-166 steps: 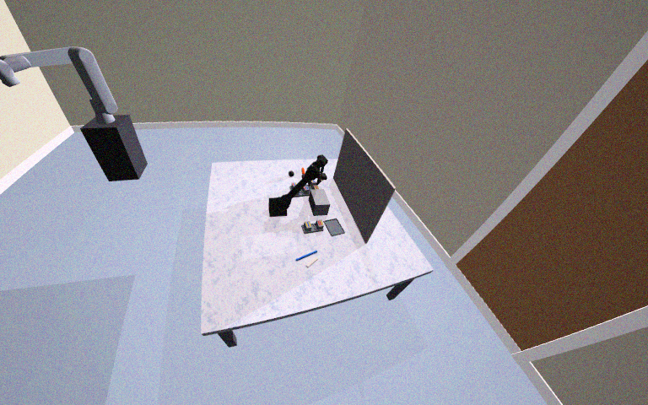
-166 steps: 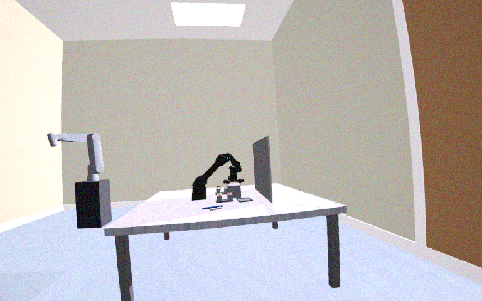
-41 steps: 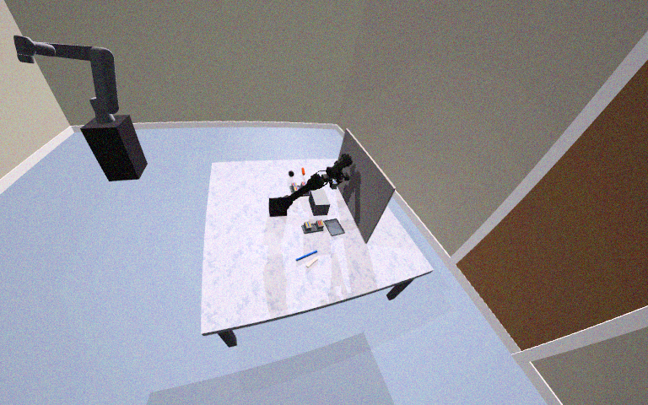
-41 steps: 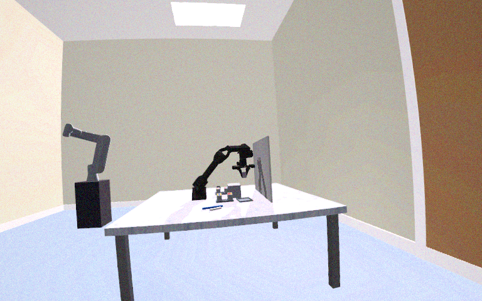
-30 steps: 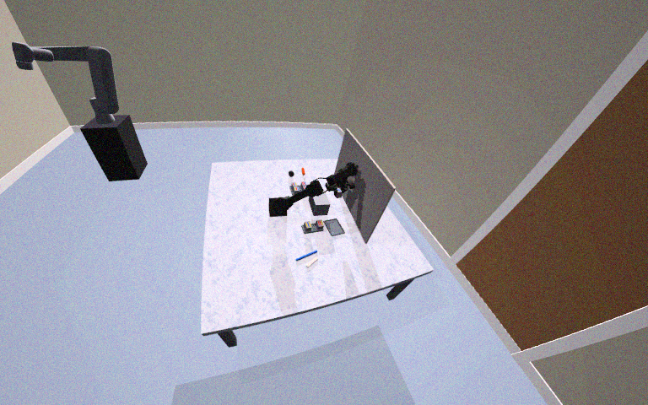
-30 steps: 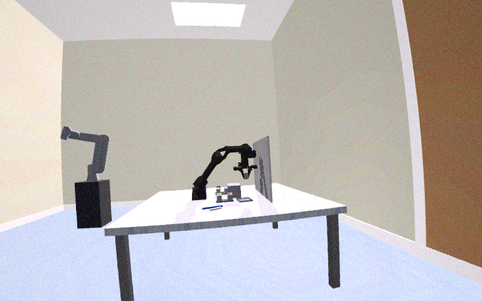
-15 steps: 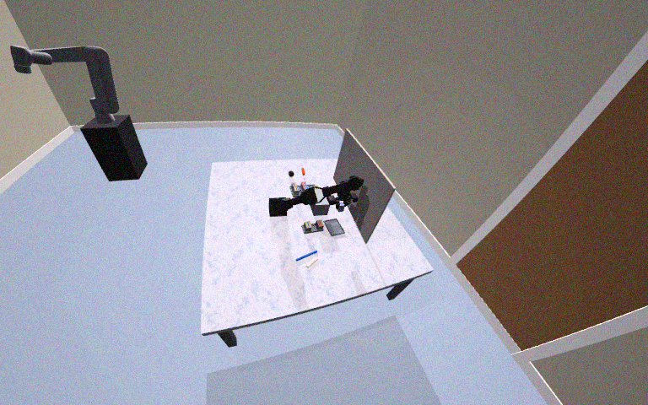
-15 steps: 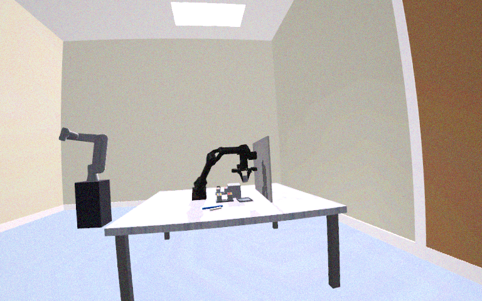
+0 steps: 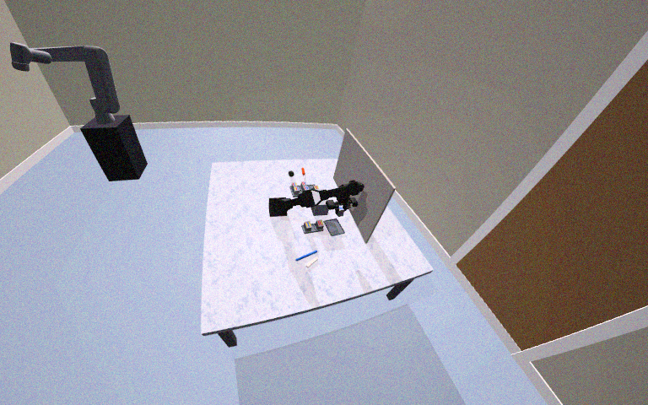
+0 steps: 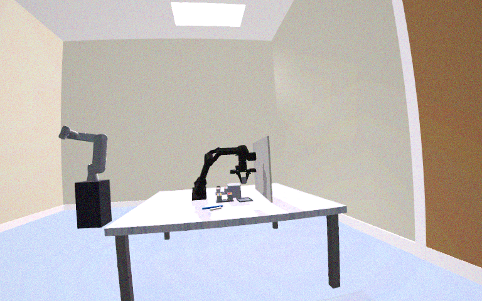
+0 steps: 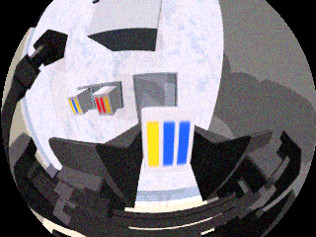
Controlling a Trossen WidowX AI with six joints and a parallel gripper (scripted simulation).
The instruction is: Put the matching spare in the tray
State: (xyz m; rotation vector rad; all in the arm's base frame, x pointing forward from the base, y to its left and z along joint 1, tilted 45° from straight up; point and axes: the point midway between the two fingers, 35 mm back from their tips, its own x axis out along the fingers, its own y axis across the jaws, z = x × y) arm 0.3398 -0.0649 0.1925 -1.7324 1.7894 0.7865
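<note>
My gripper tip is now 13 cm above the dark flat tray. The rest, counted from my gripper tip: tall dark panel 18 cm to the left, 18 cm ahead, 10 cm above; blue marker pen 24 cm behind, 18 cm to the right, 12 cm below; grey mounted unit 20 cm to the left, 8 cm below, 5 cm behind.
</note>
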